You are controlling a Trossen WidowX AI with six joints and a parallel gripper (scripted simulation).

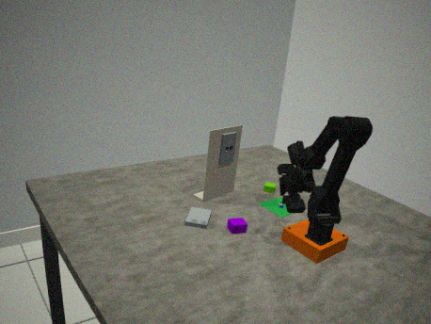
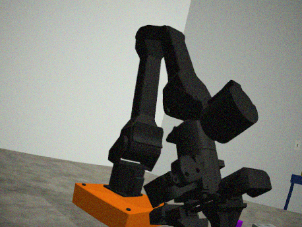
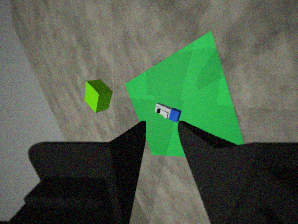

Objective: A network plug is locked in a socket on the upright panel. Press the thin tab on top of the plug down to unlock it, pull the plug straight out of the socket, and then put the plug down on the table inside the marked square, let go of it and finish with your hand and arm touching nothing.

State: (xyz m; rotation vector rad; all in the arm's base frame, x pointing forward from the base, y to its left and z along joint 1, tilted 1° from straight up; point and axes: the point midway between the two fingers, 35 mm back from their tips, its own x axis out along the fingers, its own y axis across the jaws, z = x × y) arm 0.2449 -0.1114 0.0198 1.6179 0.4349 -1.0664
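Right now the blue network plug is 10 mm ahead of my gripper tip, 10 mm to the right of it and 30 mm below it. Also, from my gripper tip: grey flat block (60 mm ahead, 330 mm to the left, 30 mm below); green marked square (30 mm below); upright panel (180 mm ahead, 160 mm to the left, 90 mm above).
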